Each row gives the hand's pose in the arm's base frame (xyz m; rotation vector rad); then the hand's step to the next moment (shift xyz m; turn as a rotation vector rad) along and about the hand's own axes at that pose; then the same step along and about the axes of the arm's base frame.
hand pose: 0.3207 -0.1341 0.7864 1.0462 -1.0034 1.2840
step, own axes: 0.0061 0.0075 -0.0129 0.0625 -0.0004 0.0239
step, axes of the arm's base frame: -0.0073 0.0140 0.0031 0.0029 -0.0083 0.0663
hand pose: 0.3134 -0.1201 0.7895 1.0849 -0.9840 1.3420
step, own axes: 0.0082 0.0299 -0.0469 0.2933 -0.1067 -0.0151
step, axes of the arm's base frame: -0.0328 0.0456 -0.0023 0.1098 0.0909 0.2781
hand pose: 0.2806 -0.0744 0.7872 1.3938 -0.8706 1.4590
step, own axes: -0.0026 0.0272 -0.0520 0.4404 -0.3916 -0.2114
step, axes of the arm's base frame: -0.0437 0.0389 -0.0058 0.3160 0.3902 0.3739
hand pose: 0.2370 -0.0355 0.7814 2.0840 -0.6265 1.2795
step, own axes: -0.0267 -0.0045 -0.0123 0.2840 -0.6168 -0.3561
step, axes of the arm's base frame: -0.0158 0.0140 -0.0209 0.3108 0.6632 0.2270
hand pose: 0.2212 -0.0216 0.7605 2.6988 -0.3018 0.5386
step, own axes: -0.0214 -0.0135 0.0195 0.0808 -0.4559 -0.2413
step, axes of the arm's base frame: -0.0092 0.0074 -0.0297 0.1201 0.4988 0.0966
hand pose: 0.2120 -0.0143 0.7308 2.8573 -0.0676 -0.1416
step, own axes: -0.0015 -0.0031 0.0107 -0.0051 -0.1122 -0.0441
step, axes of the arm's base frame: -0.0025 0.0001 -0.0110 0.0031 0.1201 0.0114
